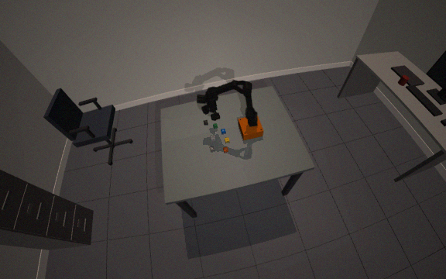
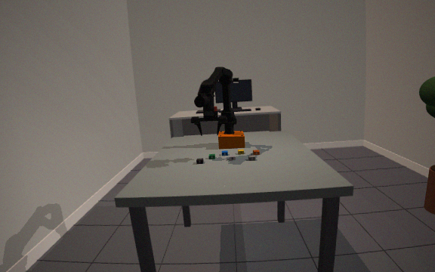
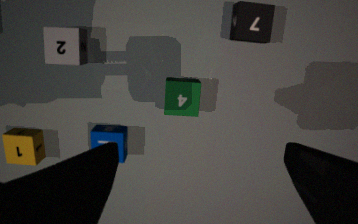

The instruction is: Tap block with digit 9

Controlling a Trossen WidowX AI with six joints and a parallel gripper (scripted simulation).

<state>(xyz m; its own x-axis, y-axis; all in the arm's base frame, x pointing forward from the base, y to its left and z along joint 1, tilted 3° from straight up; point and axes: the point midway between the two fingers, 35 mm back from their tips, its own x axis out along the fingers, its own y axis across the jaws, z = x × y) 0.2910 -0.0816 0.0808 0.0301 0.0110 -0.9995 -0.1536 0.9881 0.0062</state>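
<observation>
My gripper tip is now 110 mm above the blue block, 70 mm to the right of it and 60 mm past it. From my gripper tip the other things lie so: grey block 220 mm to the left, 110 mm below, 50 mm ahead; then orange block 240 mm to the left, 110 mm below, 50 mm behind; then black block 110 mm below, 80 mm ahead, 50 mm to the right.
</observation>
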